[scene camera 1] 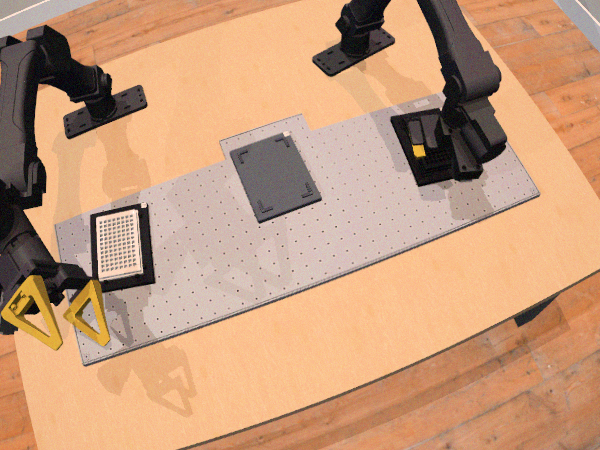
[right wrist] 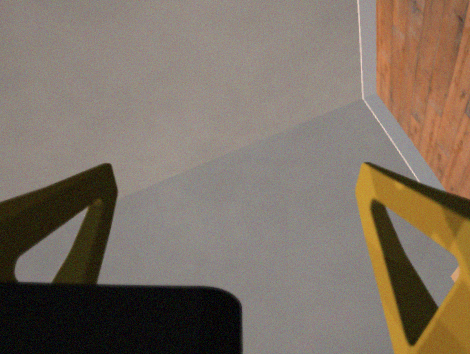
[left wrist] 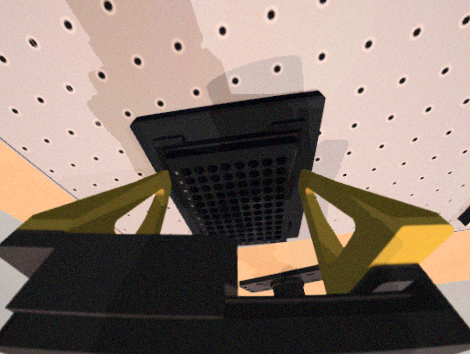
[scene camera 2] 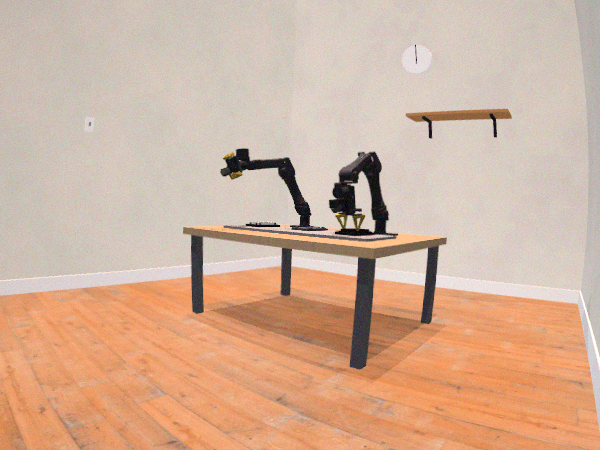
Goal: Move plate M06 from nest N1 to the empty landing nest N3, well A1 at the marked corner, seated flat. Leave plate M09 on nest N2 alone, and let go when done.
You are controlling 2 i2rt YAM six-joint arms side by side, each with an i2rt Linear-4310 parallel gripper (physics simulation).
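A black well plate lies in a black nest at the right in scene camera 1; its label is not legible. My left gripper is open over it, pointing down, one fingertip near each long side. I cannot tell whether they touch. The arm hides part of the plate in scene camera 1. The dark grey landing nest is empty, with a white corner mark at its top right. A white plate sits in the left black nest. My right gripper is open and empty.
A perforated grey board bears the nests on a wooden table. The right arm is raised, with its gripper high near the board's left end. The arm bases stand behind the board.
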